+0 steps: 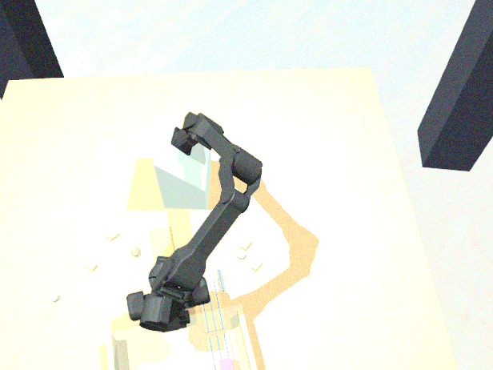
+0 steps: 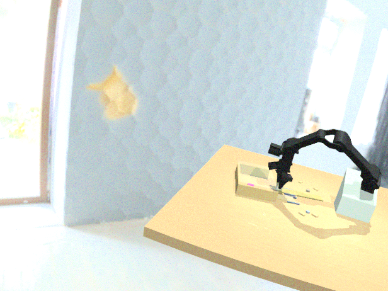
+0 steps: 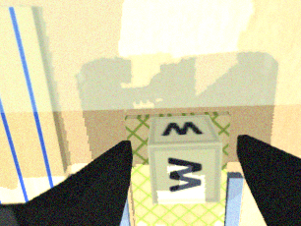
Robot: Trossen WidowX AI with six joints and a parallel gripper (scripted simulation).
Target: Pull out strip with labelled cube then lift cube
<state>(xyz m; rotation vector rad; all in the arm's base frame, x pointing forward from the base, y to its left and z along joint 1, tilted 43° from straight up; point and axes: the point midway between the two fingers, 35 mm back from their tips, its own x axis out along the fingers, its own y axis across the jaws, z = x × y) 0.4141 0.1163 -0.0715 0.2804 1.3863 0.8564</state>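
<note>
My gripper tip is 11 cm past the yellow-green cross-hatched strip, 4 cm to the left of it and 2 cm above it. The rest, counted from my gripper tip: white labelled cube (right at my gripper tip).
</note>
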